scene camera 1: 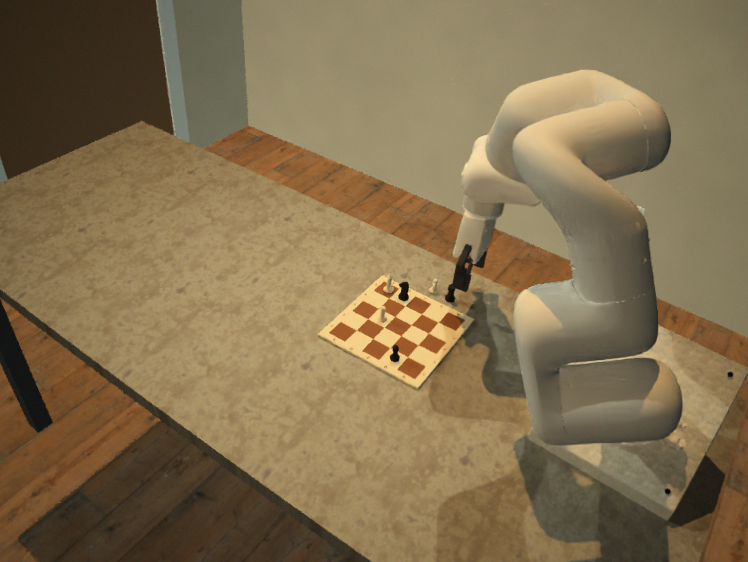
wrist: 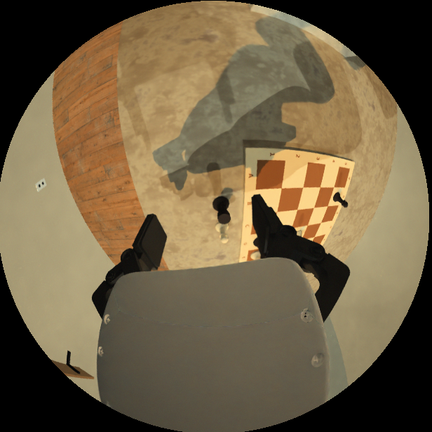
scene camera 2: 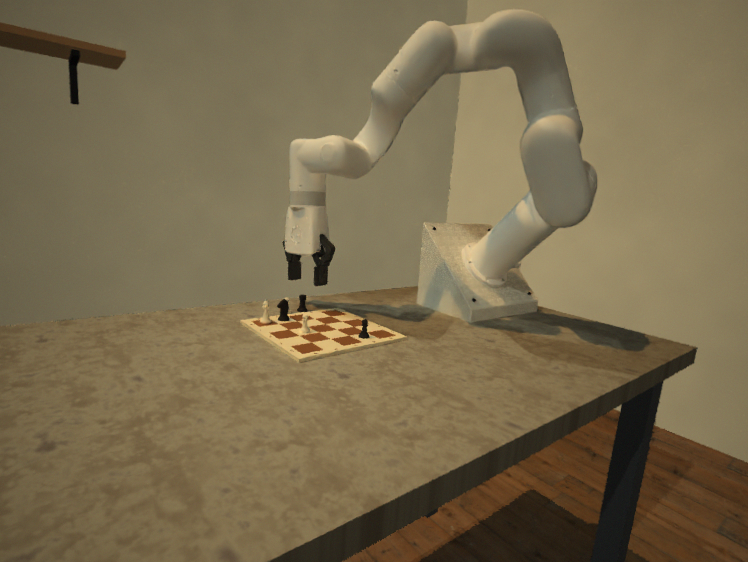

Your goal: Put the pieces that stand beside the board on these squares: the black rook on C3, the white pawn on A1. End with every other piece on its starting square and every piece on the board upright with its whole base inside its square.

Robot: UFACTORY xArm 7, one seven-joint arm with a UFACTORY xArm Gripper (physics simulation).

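Frame: origin at the arm's base, x ahead, y left, z up, level; centimetres.
Seen in the pictures: gripper, fingertip midpoint: point(scene camera 1: 467, 276) point(scene camera 2: 307, 282); arm's base at its link origin: point(scene camera 2: 483, 265).
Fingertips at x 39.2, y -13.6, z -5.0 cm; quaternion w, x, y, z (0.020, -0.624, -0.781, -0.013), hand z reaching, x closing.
Offsets run from my fingertips to a thing's top centre. "spot": to the spot under its first point.
The black rook {dz -2.3, dx +1.9, dy +2.3 cm} point(scene camera 1: 449, 294) point(scene camera 2: 302, 303) point(wrist: 220, 203) stands upright on the table beside the board's 1 edge. The white pawn {dz -2.4, dx +5.7, dy +2.7 cm} point(scene camera 1: 434, 286) point(wrist: 223, 235) stands near it; in scene camera 2 it is mostly hidden behind the knight. The board {dz -5.0, dx +4.2, dy +16.5 cm} point(scene camera 1: 417, 383) point(scene camera 2: 300, 358) point(wrist: 250, 155) shows bare squares at A1 {spot: dz -5.0, dx -2.5, dy +7.8 cm} point(scene camera 1: 452, 320) point(wrist: 270, 174) and C3 {spot: dz -5.0, dx +4.3, dy +16.6 cm} point(scene camera 1: 397, 326) point(wrist: 301, 218). My gripper point(scene camera 1: 464, 284) point(scene camera 2: 307, 281) point(wrist: 204, 217) is open and empty, pointing down above the rook. In the wrist view the rook and pawn appear between the two fingers, nearer the right one.
On the board, a black knight {dz -1.0, dx +8.8, dy +9.1 cm} point(scene camera 1: 403, 291) point(scene camera 2: 282, 309) stands on D1, a white piece {dz -0.6, dx +12.3, dy +9.5 cm} point(scene camera 1: 389, 284) point(scene camera 2: 265, 311) on E1, another white piece {dz -1.8, dx +7.8, dy +17.0 cm} point(scene camera 1: 382, 314) point(scene camera 2: 305, 324) on D3 and a black pawn {dz -1.8, dx -0.4, dy +23.4 cm} point(scene camera 1: 394, 353) point(scene camera 2: 364, 328) point(wrist: 340, 199) on B5. All look upright.
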